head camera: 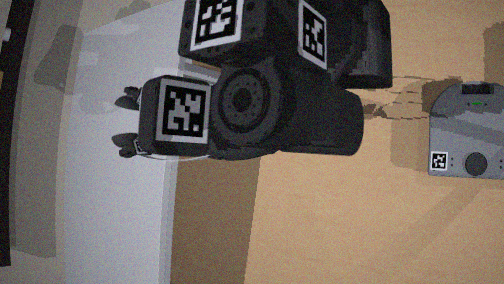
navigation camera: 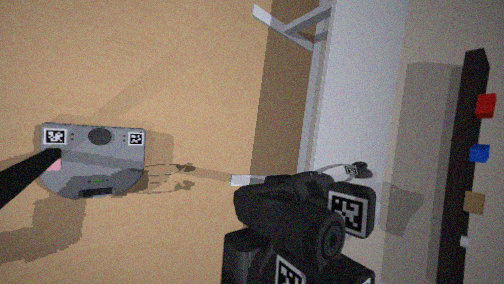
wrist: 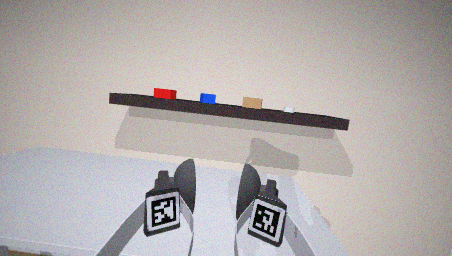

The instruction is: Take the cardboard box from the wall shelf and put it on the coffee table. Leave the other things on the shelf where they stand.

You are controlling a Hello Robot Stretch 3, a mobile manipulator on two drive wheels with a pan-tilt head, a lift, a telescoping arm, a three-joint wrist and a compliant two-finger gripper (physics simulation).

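Places are measured from the robot's base along level axes (x right, y ahead, z up), in metres.
Where they show: gripper, fingertip midpoint: (head camera: 120, 122) (navigation camera: 364, 183) (wrist: 217, 179); robot's base, link origin: (head camera: 474, 163) (navigation camera: 99, 135).
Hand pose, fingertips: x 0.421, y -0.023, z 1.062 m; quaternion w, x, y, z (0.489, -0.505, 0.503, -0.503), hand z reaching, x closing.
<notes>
Things, the pixels of their top centre, and the offset from my fingertips. Level surfaces: height alone.
- cardboard box, top centre: (wrist: 253, 97) (navigation camera: 483, 204) dz +0.080, dx +0.938, dy -0.162 m
- blue block, top centre: (wrist: 208, 93) (navigation camera: 487, 153) dz +0.075, dx +0.962, dy +0.062 m
- small white thing, top centre: (head camera: 3, 33) (wrist: 289, 107) (navigation camera: 469, 243) dz +0.054, dx +0.920, dy -0.343 m
- red block, top centre: (wrist: 165, 89) (navigation camera: 494, 105) dz +0.075, dx +0.955, dy +0.271 m
- long white table, surface height: dz -0.342 m
The cardboard box (navigation camera: 474, 202) (wrist: 252, 103), a small tan block, stands on the dark wall shelf (head camera: 15, 100) (navigation camera: 456, 175) (wrist: 225, 108), between a blue block (navigation camera: 479, 153) (wrist: 207, 98) and a small white thing (head camera: 6, 34) (navigation camera: 464, 242) (wrist: 289, 109). A red block (navigation camera: 485, 105) (wrist: 165, 93) stands beyond the blue one. My gripper (head camera: 125, 120) (navigation camera: 361, 170) (wrist: 217, 179) is open and empty over a white table, with the shelf ahead of it. In the wrist view the box is above and slightly right of the fingertips. I cannot tell if the white table is the coffee table.
The long white table (head camera: 115, 210) (navigation camera: 360, 100) (wrist: 75, 195) stands below the shelf, against the wall. Its leg (navigation camera: 310, 19) stands out at its front side. My base (head camera: 462, 130) (navigation camera: 92, 160) is on the wooden floor, away from the table. My wrist hides part of the table in the head view.
</notes>
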